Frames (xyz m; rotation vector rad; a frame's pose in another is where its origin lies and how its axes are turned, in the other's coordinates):
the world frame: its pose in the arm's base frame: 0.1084 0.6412 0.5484 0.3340 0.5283 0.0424
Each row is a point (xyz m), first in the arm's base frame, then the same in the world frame.
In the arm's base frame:
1: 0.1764 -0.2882 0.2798
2: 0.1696 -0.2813 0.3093
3: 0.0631 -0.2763 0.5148
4: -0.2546 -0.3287 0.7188
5: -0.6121 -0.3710 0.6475
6: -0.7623 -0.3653 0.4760
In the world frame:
1: 0.0735 -0.9622 0.0967
2: 0.0541 -0.9464 0.1151
3: -0.1375 -0.8801 0.2269
4: -0.5180 -0.8782 0.2489
5: -0.7975 -0.9576 0.0246
6: -0.8429 -1.0145 -0.1915

